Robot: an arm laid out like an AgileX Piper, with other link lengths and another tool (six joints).
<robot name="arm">
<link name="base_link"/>
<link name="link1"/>
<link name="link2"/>
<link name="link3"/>
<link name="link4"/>
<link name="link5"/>
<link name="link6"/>
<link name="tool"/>
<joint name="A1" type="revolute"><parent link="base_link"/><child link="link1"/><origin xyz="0 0 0.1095" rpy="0 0 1.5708"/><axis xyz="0 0 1"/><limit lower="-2.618" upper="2.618"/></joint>
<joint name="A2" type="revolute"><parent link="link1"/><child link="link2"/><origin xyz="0 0 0" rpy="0 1.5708 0"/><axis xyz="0 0 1"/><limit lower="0" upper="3.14"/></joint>
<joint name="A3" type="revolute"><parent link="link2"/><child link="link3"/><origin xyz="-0.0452 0.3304 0" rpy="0 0 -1.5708"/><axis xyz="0 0 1"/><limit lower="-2.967" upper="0"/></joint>
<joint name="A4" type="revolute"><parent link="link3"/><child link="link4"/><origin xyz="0.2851 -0.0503 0" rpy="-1.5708 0 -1.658"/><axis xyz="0 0 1"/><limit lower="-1.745" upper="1.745"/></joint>
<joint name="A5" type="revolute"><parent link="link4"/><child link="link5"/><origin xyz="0 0 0" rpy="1.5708 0 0"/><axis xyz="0 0 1"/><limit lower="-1.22" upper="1.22"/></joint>
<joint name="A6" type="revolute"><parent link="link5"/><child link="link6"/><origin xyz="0 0.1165 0" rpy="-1.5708 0 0"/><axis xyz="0 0 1"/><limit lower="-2.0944" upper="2.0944"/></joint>
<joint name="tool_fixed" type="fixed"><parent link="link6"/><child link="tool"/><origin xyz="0.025 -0.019 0.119" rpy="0 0.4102 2.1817"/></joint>
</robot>
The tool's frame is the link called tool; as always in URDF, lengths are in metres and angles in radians.
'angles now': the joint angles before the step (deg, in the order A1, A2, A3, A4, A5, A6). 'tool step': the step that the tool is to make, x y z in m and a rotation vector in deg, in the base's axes. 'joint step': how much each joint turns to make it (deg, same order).
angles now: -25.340, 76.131, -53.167, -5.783, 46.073, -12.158
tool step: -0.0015, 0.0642, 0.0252, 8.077, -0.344, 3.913
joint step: 5.622, -3.474, -2.744, 8.260, 8.966, -0.728
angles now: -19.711, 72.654, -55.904, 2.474, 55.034, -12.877
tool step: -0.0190, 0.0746, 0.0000, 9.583, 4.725, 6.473
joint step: 6.574, -1.445, -0.065, 7.991, 8.844, -0.491
